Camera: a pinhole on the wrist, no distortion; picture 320 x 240 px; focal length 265.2 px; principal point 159.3 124.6 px. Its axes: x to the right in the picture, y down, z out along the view. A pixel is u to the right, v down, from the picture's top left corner.
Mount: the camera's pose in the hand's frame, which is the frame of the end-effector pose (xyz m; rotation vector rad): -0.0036 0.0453 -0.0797 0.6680 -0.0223 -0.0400
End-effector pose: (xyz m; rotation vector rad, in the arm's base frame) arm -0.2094 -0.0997 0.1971 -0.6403 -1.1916 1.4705
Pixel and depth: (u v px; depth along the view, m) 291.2 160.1 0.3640
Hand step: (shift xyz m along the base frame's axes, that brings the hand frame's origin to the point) -0.1932 0.0651 0.2550
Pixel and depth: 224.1 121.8 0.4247
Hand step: -0.1535 -0.0223 0.3123
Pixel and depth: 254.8 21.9 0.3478
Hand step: -0.0133 0.0381 0.3176
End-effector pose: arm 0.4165 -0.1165 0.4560 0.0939 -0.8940 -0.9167
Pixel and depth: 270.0 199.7 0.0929
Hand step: 0.0069 -0.0166 0.0299
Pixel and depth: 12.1 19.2 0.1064
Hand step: -0.0363 0.0099 -0.0791
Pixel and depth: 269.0 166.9 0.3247
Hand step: -0.1905 -0.1041 0.1599
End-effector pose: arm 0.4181 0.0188 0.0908 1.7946 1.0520 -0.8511
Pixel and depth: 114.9 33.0 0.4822
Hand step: -0.4112 -0.1078 -0.1134
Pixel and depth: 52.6 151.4 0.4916
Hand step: -0.3220 -0.3160 -0.0172
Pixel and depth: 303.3 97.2 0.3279
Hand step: -0.1268 -0.0414 -0.2653
